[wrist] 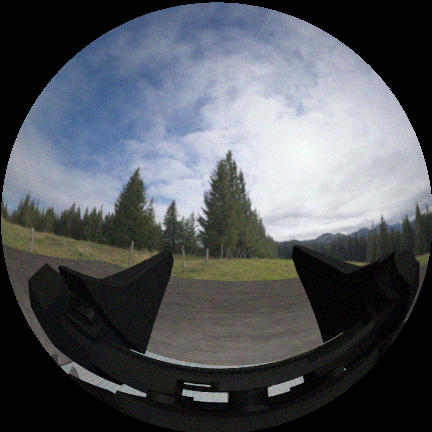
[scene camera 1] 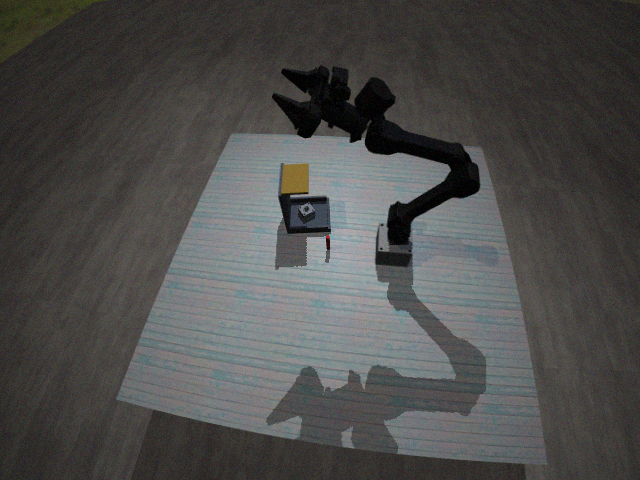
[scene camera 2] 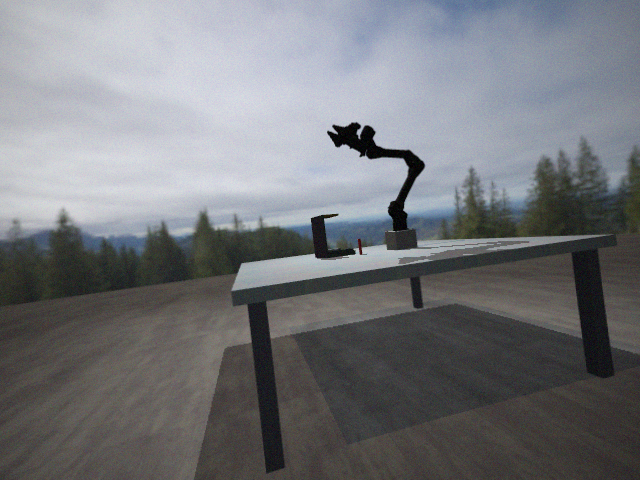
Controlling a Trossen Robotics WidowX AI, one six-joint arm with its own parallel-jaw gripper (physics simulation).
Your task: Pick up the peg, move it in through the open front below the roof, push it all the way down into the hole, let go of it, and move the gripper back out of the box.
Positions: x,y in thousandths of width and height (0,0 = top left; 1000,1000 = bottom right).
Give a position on a box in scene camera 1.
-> At 501,464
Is my gripper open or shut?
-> Open.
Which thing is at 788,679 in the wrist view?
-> My gripper.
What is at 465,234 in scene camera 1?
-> My gripper.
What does my gripper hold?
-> Nothing.
